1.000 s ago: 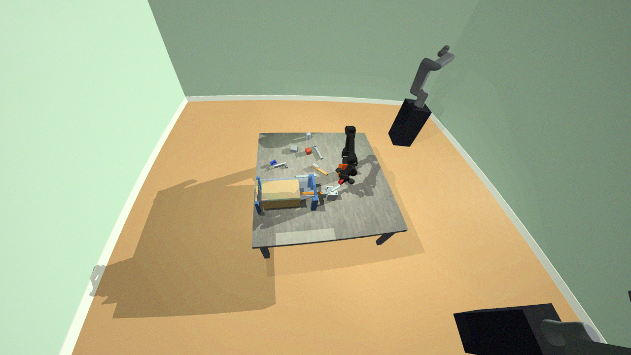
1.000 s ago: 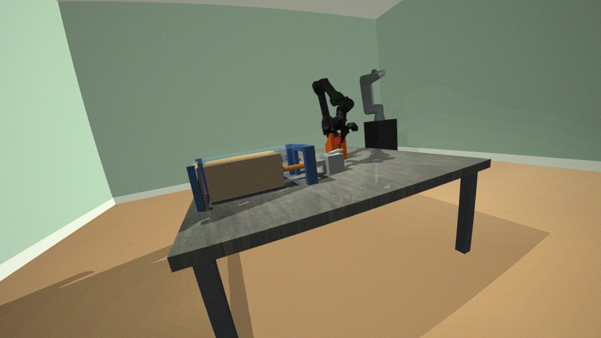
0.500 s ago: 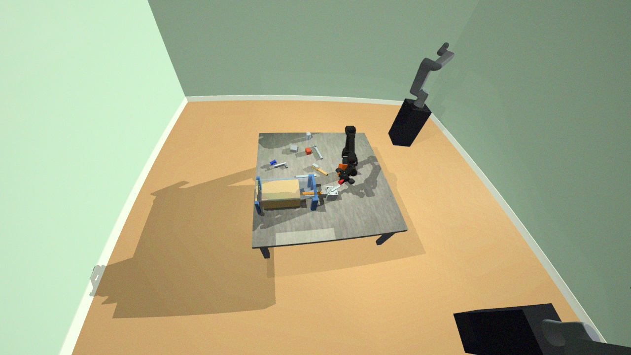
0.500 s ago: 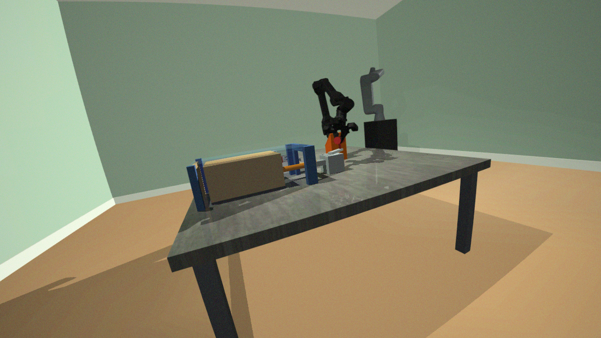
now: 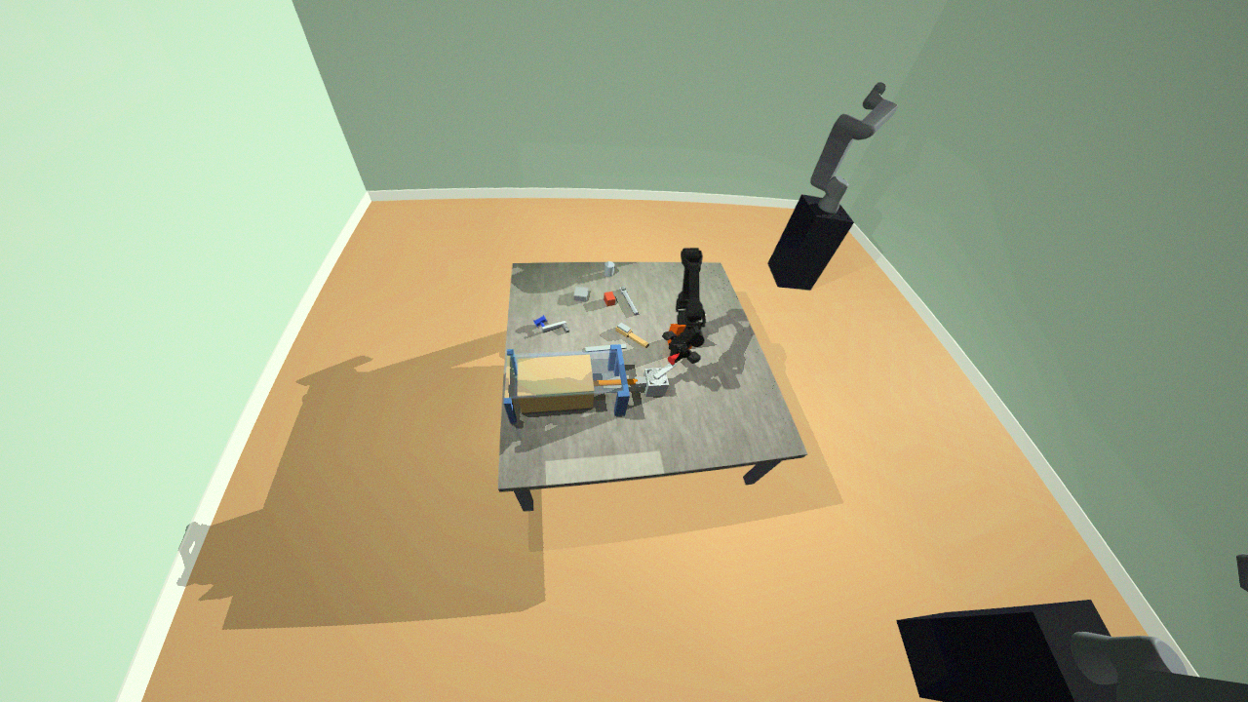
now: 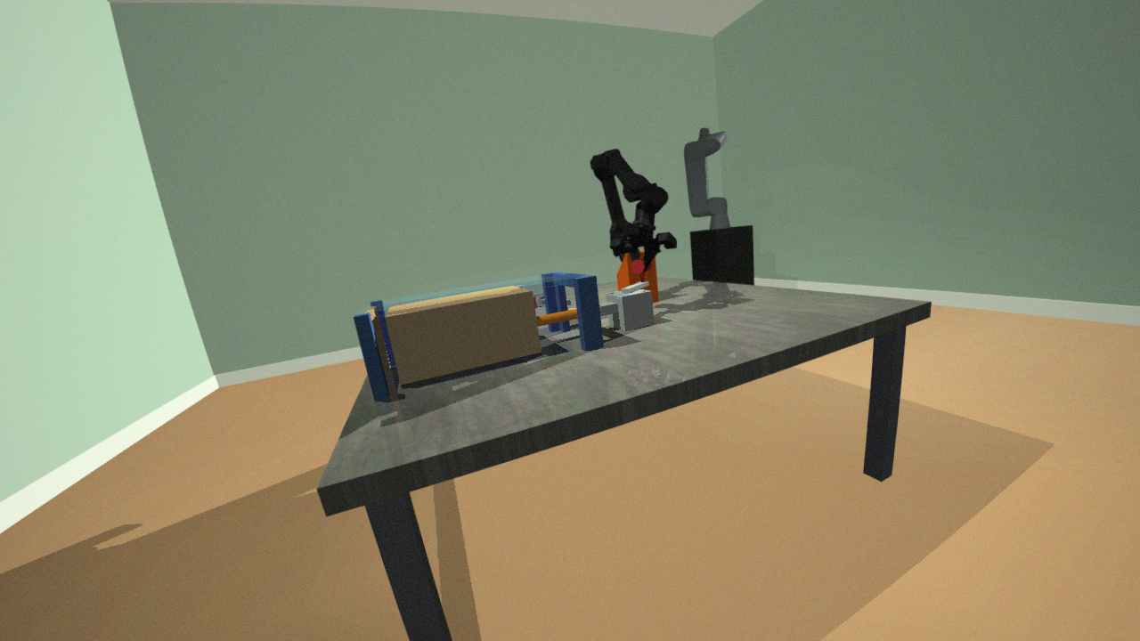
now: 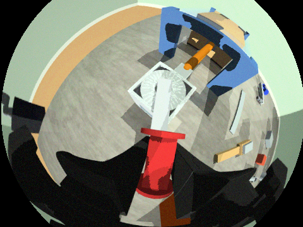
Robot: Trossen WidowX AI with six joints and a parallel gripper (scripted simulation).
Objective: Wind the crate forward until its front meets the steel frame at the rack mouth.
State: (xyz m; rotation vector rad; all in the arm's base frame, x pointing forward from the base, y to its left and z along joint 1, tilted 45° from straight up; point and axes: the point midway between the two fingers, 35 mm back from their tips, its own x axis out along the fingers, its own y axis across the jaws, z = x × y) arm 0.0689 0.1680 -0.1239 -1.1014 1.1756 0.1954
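Right now the grey winch is 10 cm below my gripper tip, 5 cm ahead of it and 4 cm to the left of it. The rest, counted from my gripper tip: tan-handled tool (24 cm to the right, 16 cm ahead, 11 cm below); red knob (1 cm to the right, 1 cm behind); grey bar (28 cm ahead, 16 cm to the right, 13 cm below).
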